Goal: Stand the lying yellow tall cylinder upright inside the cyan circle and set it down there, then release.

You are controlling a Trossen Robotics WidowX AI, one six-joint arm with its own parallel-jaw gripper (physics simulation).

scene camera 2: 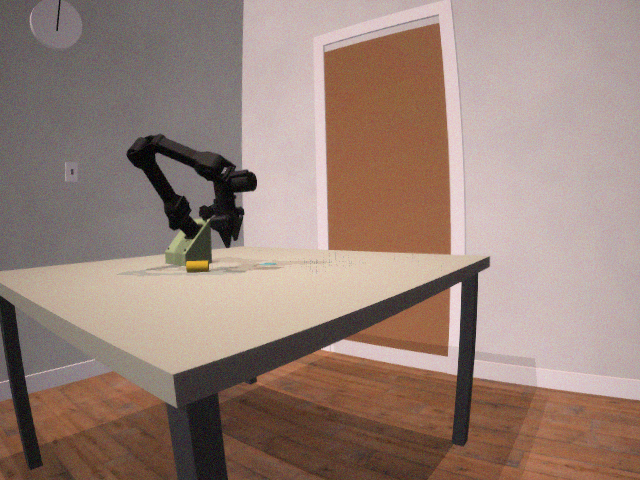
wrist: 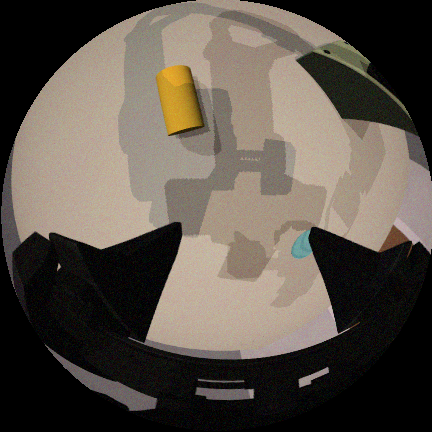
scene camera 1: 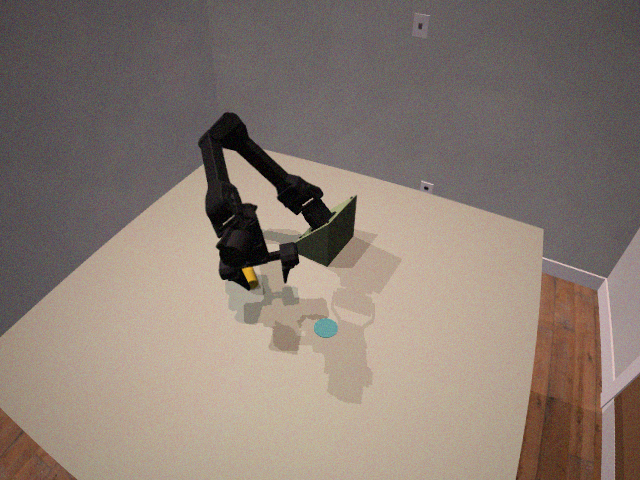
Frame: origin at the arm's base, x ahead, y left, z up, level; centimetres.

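Seen in the pictures: gripper, fingertip midpoint: (scene camera 2: 232,244) (wrist: 249,231) (scene camera 1: 267,286); arm's base, origin of the base link: (scene camera 2: 194,231) (scene camera 1: 323,222).
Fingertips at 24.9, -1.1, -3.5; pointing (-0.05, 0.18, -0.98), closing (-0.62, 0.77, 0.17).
Pixels of each thing's top centre, then the offset from my fingertips to it, as dx, dy, dz. "pt": a spot on its surface instead. Level surfaces: height alone.
- yellow cylinder, middle of its top: (wrist: 175,93) (scene camera 1: 249,272) (scene camera 2: 197,261) -4.5, -10.0, -4.6
- cyan circle, surface spot: (wrist: 300,245) (scene camera 1: 320,328) (scene camera 2: 267,264) pt -0.9, +14.9, -7.8
- table, its level: dz -7.8
The yellow cylinder (scene camera 1: 251,277) (scene camera 2: 197,266) (wrist: 180,101) lies on its side on the table; in scene camera 1 the gripper hides part of it. The cyan circle (scene camera 1: 326,328) (scene camera 2: 267,264) (wrist: 300,245) is flat on the table, apart from the cylinder; one finger covers part of it in the wrist view. My gripper (scene camera 1: 267,285) (scene camera 2: 232,243) (wrist: 249,231) points down with its fingers wide open and nothing between them. It hangs above the table. In the wrist view the cylinder lies beyond the fingertips, toward the top and left of centre.
The green arm base (scene camera 1: 330,240) (scene camera 2: 199,248) (wrist: 360,90) stands on the table (scene camera 1: 439,361) (scene camera 2: 289,304) behind the cylinder and circle as scene camera 1 sees them. Shadows of the arm fall around the cylinder and the circle.
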